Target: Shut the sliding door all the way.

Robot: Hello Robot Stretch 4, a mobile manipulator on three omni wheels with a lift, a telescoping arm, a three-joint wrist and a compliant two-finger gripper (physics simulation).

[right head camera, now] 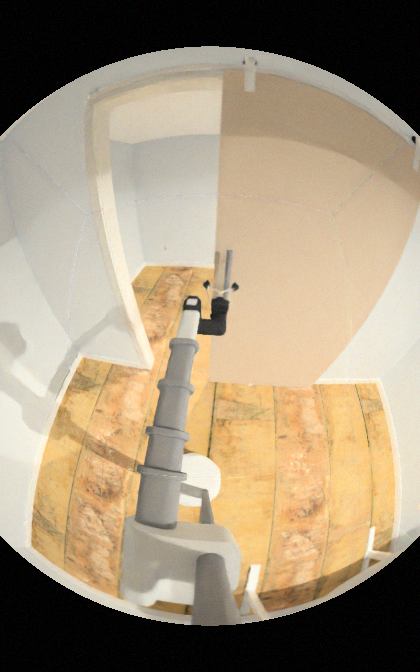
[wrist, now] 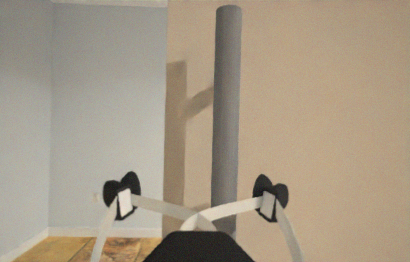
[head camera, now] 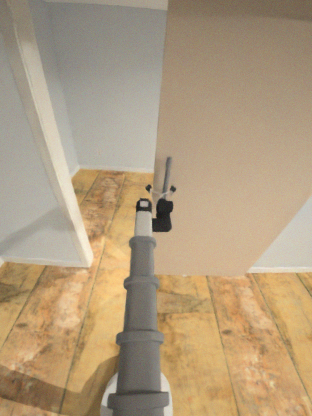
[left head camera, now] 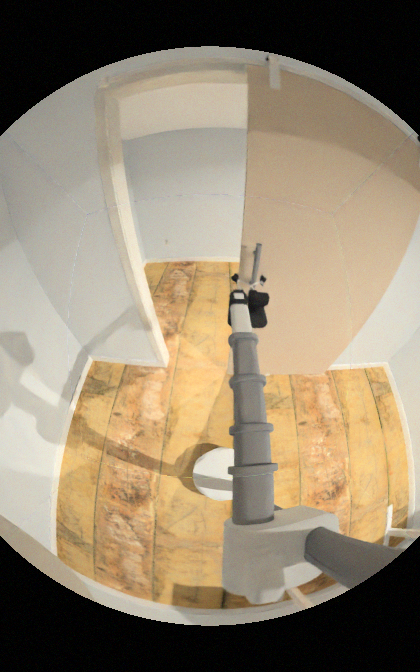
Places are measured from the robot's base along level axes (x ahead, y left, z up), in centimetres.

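Pixels of known places: gripper, fingertip midpoint: [wrist: 197,188] [head camera: 160,186].
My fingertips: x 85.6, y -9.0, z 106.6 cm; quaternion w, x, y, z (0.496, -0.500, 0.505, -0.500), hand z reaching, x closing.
Behind a point stands the place of what it marks.
The tan sliding door [head camera: 225,125] @[x 89.4, y -37.1, z 140.2 cm] [left head camera: 310,240] [right head camera: 290,240] [wrist: 325,125] @[x 89.8, y -24.5, z 113.5 cm] covers the right part of the doorway; a wide gap is open on its left. Its grey vertical bar handle [head camera: 167,172] @[x 83.3, y -11.4, z 116.5 cm] [left head camera: 257,257] [right head camera: 228,265] [wrist: 226,110] @[x 83.3, y -11.5, z 114.4 cm] stands out near the door's left edge. My gripper [head camera: 161,189] @[x 85.6, y -9.0, z 106.6 cm] [left head camera: 249,279] [right head camera: 221,286] [wrist: 197,188] @[x 85.6, y -9.0, z 106.6 cm] is open at the lower part of the handle. In the wrist view the handle rises between the two fingertips, nearer the right one. Whether the fingertips reach around the bar or stop in front of it is hard to tell. The handle's lower end is hidden behind the gripper.
The white door frame post [head camera: 47,135] @[x 98.8, y 53.6, z 127.6 cm] [left head camera: 132,250] [right head camera: 112,250] stands on the left of the gap. A blue-grey wall [head camera: 110,90] @[x 322.8, y 62.1, z 141.6 cm] [wrist: 107,115] @[x 323.5, y 83.0, z 125.1 cm] shows through the gap. My extended arm [head camera: 140,310] @[x 20.3, y 0.1, z 117.9 cm] [left head camera: 251,410] [right head camera: 170,410] reaches over the wooden floor [head camera: 265,340] @[x 28.9, y -106.0, z -2.8 cm].
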